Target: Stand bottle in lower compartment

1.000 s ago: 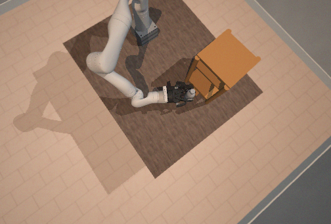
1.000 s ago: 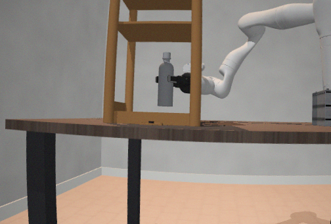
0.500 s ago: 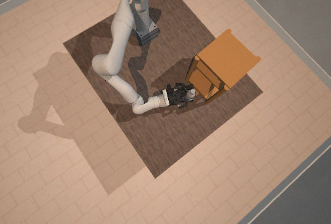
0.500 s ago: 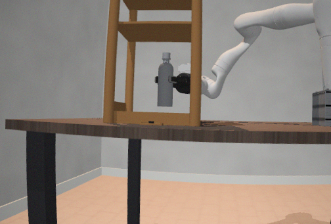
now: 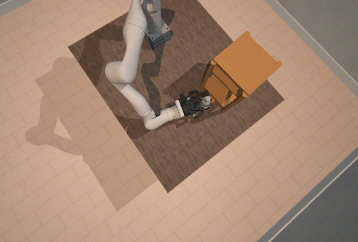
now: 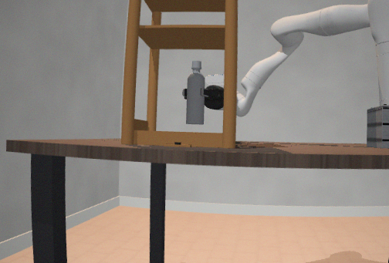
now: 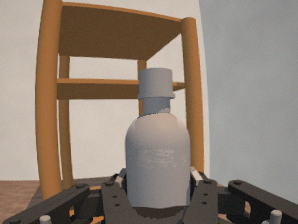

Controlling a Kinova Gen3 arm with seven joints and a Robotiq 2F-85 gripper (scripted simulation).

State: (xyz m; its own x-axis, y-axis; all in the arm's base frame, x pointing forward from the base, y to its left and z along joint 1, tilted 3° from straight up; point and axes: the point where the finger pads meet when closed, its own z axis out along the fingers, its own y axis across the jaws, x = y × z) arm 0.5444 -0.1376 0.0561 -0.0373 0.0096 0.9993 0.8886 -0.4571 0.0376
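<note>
My hand is 3 cm below the grey bottle. Also, from my hand: orange shelving unit: 20 cm to the left, 4 cm above, 2 cm ahead.
</note>
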